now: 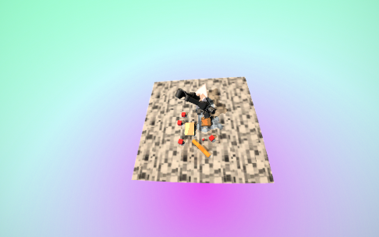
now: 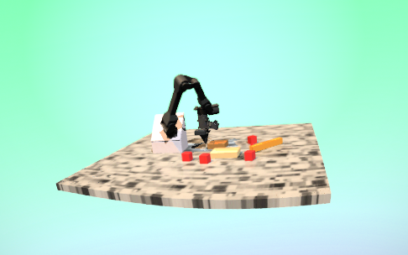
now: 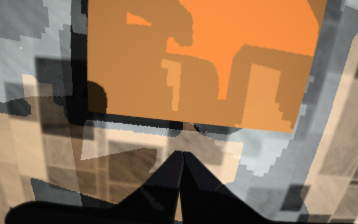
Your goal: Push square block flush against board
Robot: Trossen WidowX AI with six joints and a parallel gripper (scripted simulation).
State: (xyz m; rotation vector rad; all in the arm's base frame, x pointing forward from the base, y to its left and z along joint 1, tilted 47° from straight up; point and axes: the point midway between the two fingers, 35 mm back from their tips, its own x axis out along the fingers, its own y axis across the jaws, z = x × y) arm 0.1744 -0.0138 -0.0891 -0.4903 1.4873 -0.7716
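My gripper tip is 7 cm short of the orange square block, 1 cm to the left of it and 1 cm above it. The rest, counted from my gripper tip: pale yellow flat slab (13 cm ahead, 20 cm to the right, 1 cm below); then long orange board (35 cm ahead, 12 cm to the right, 1 cm below).
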